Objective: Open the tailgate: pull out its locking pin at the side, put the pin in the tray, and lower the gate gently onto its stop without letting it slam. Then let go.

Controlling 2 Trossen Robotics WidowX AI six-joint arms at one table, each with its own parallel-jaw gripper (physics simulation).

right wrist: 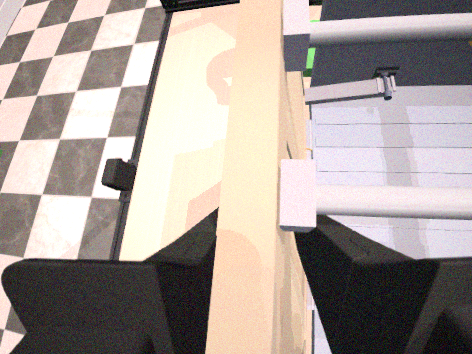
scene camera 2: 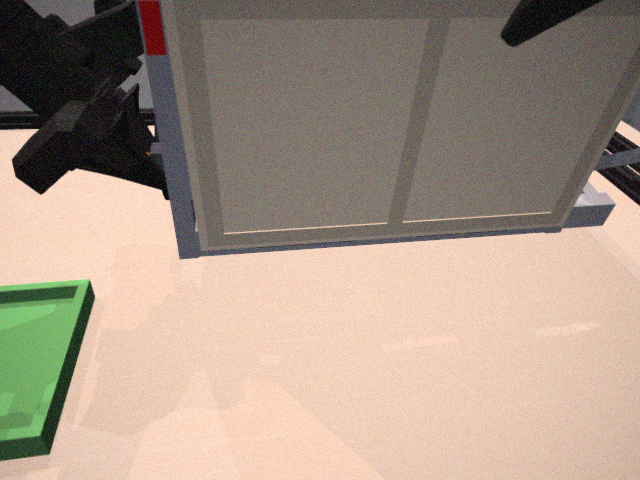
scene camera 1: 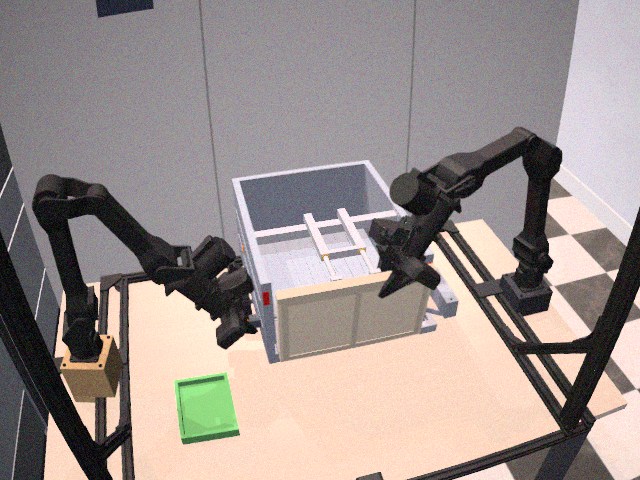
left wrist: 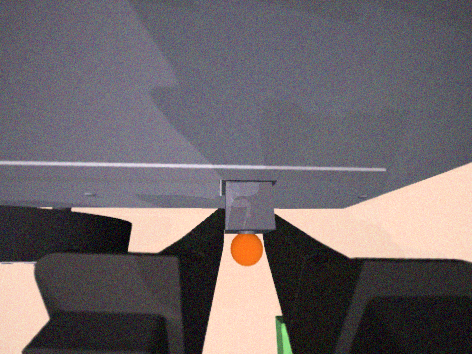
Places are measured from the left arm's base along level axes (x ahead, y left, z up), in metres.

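Pixels of known places: left gripper, between the fingertips: [scene camera 1: 255,328]; right gripper, between the fingertips: [scene camera 2: 491,38] [scene camera 1: 376,293]; left arm's base, origin of its link: [scene camera 1: 86,351]; right arm's base, origin of its link: [scene camera 1: 527,282].
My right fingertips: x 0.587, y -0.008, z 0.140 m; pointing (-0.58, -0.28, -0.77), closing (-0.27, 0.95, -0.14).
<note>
Ahead of a thing's pixels: the offset from my right fingertips to its top centre. "*": to the spot under its first point.
The tan tailgate [scene camera 1: 317,326] [scene camera 2: 310,129] [right wrist: 255,125] stands upright at the end of the grey truck bed. The orange knob of the locking pin @(0.084 m left, 0.215 m back, 0.124 m down) [left wrist: 246,249] [scene camera 2: 148,153] sits against the grey bracket @(* 0.080 m left, 0.232 m back, 0.120 m down) [left wrist: 250,205] on the bed's side wall; the pin's shaft is hidden. My left gripper [left wrist: 243,216] [scene camera 1: 253,325] [scene camera 2: 158,164] is closed in around the knob, its tips at the bracket and partly hidden behind it. My right gripper [right wrist: 261,211] [scene camera 1: 386,279] is shut on the tailgate's top edge. The green tray @(0.060 m right, 0.340 m back, 0.227 m down) [scene camera 1: 206,408] [scene camera 2: 31,351] lies on the table at the lower left.
The truck bed @(* 0.182 m left, 0.230 m back, 0.031 m up) [scene camera 1: 250,227] holds a white ladder-like frame @(* 0.126 m left, 0.102 m back, 0.039 m up) [scene camera 1: 315,237], whose two bars reach the gate's inner face in the right wrist view. A red lamp @(* 0.004 m left, 0.198 m back, 0.003 m down) [scene camera 1: 266,298] [scene camera 2: 153,28] marks the bed's left rear post. Black frame rails [scene camera 1: 124,372] run along the table's sides.
</note>
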